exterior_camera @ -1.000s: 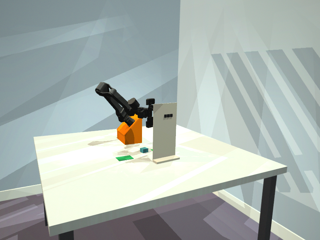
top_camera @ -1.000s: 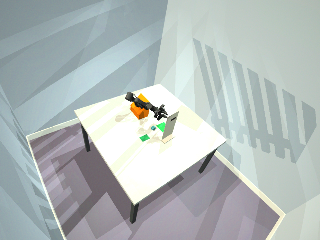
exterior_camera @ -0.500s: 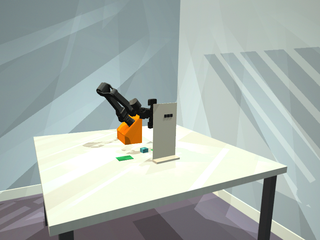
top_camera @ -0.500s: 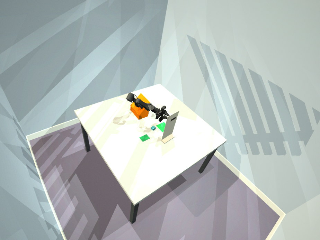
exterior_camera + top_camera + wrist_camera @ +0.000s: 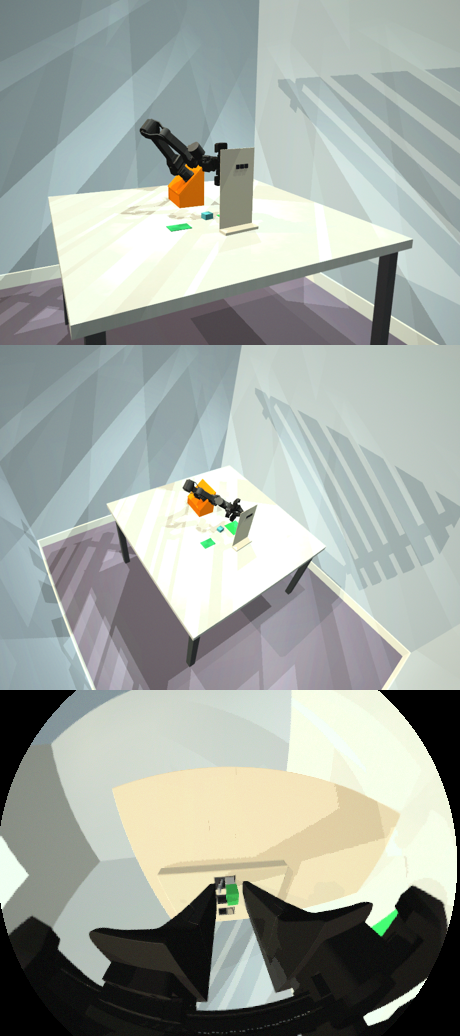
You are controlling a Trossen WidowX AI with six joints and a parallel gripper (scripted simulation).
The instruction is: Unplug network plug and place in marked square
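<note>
Right now the network plug is right at my gripper tip. The rest, counted from my gripper tip: upright panel 11 cm below, 2 cm to the left, 2 cm ahead; green marked square 27 cm below, 13 cm behind, 5 cm to the left.
</note>
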